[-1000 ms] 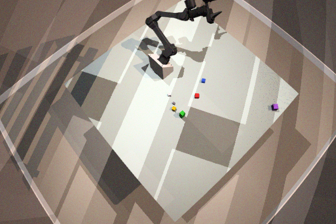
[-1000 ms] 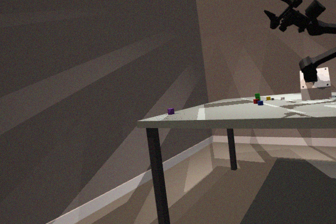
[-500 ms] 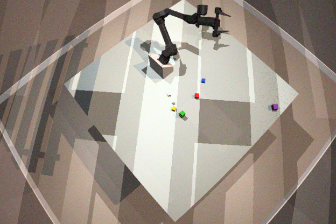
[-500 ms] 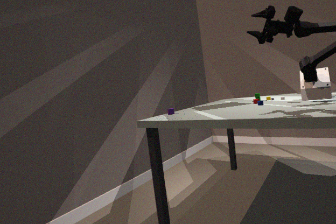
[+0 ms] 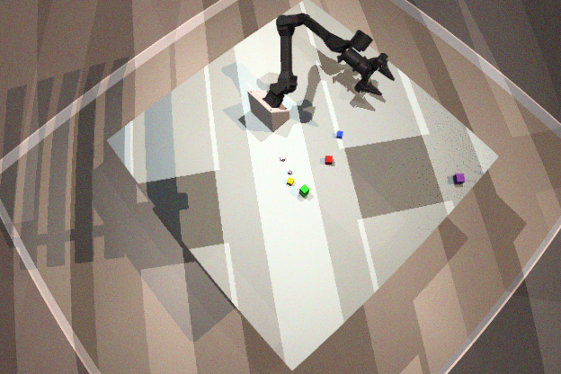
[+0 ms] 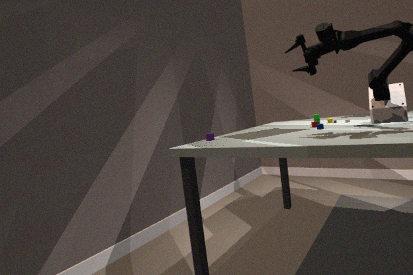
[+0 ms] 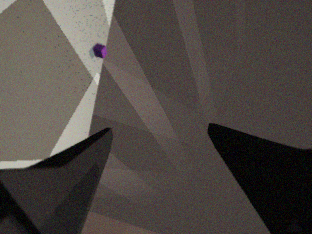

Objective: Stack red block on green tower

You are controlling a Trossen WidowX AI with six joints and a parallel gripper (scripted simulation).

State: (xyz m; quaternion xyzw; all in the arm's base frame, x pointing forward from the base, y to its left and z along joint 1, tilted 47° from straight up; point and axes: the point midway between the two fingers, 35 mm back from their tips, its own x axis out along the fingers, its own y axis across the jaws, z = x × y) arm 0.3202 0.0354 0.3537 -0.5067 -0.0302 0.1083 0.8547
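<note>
The red block lies 30 mm behind my gripper tip, 260 mm to the right of it and 320 mm below it. Round my gripper tip: purple block 430 mm ahead, 100 mm to the left, 320 mm below; then blue block 80 mm behind, 130 mm to the right, 330 mm below; then yellow block 70 mm behind, 440 mm to the right, 330 mm below.
</note>
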